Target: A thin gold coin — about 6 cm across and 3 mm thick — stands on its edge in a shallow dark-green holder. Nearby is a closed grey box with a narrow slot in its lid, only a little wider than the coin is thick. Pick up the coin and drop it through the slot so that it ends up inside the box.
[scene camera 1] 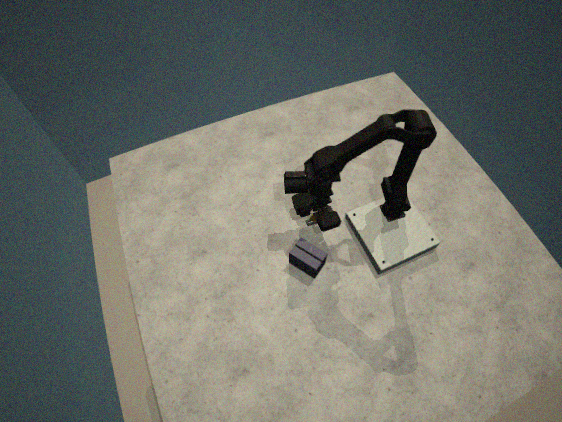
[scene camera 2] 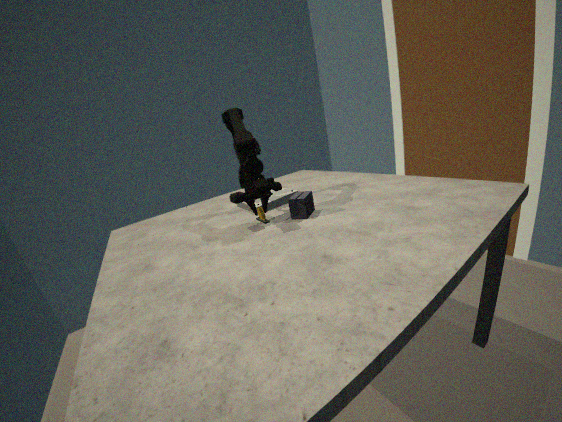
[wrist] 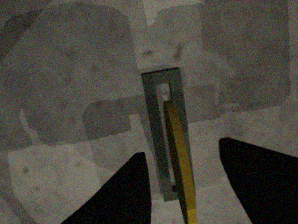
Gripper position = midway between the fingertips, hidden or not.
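Note:
Gripper, mine (scene camera 1: 316, 215), (scene camera 2: 261, 214), (wrist: 182, 155): visible.

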